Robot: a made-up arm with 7 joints.
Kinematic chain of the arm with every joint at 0, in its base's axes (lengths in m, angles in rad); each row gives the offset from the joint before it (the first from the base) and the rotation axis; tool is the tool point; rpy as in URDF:
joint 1: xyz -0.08 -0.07 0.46 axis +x
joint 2: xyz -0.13 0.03 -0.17 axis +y
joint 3: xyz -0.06 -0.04 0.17 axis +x
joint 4: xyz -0.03 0 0.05 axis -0.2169 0.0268 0.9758
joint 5: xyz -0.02 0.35 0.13 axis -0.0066 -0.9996 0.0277
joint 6: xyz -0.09 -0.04 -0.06 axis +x
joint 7: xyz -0.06 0 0.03 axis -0.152 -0.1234 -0.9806
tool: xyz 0.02 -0.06 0 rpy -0.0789 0.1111 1.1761
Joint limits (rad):
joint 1: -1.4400..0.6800
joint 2: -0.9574..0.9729
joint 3: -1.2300..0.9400
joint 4: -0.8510..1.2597
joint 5: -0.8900..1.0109
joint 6: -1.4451..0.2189
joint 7: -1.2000..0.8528
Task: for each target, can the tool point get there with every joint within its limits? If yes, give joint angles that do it. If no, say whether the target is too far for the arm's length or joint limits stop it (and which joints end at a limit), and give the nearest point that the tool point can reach.
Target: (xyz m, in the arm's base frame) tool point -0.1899 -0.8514 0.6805
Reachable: no: joint limits stop it (at a limit: joint 1, joint 3, joint 4, joint 5, joint 6, joint 7) | nearest point -0.1953 -0.5042 0.6728 | short by 0.347 m
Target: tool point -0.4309 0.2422 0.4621
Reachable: yes | joints -1.2372 0.4658 0.1915 0.8663 -0.0817 -1.0212 -0.7867
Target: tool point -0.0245 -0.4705 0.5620
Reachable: no: joint limits stop it (at a limit: joint 1, joint 3, joint 4, joint 5) | nearest point -0.0120 -0.4248 0.6423 | short by 0.093 m
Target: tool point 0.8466 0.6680 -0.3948
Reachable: no: too far | nearest point 0.2007 0.1699 0.1821 | short by 0.999 m
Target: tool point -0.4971 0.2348 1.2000
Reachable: no: joint limits stop it (at a limit: joint 3, joint 5, joint 6, joint 7) | nearest point -0.4033 0.1138 0.9062 | short by 0.331 m
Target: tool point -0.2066 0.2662 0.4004
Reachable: yes | joints -0.9124 0.5061 0.2467 0.0328 0.5004 -0.7697 -0.7652
